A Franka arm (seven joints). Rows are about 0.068 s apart.
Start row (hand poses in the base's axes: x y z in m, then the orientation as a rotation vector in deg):
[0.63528, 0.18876, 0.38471, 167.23, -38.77, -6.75]
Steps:
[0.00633, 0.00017, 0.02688, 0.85, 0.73, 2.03]
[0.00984, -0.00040, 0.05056, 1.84, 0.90, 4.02]
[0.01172, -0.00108, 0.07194, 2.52, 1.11, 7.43]
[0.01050, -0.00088, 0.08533, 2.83, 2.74, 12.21]
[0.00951, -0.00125, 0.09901, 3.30, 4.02, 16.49]
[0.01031, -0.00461, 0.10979, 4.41, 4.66, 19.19]
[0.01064, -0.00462, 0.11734, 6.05, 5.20, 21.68]
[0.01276, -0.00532, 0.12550, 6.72, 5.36, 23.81]
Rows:
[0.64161, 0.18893, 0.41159, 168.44, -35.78, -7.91]
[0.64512, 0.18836, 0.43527, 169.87, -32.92, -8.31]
[0.64700, 0.18768, 0.45665, 171.27, -27.86, -8.49]
[0.64578, 0.18788, 0.47004, 171.97, -20.47, -10.44]
[0.64479, 0.18751, 0.48372, 172.57, -13.86, -11.97]
[0.64559, 0.18415, 0.49450, 173.64, -9.68, -13.02]
[0.64592, 0.18414, 0.50205, 175.13, -5.77, -14.17]
[0.64804, 0.18344, 0.51021, 175.75, -2.46, -14.40]

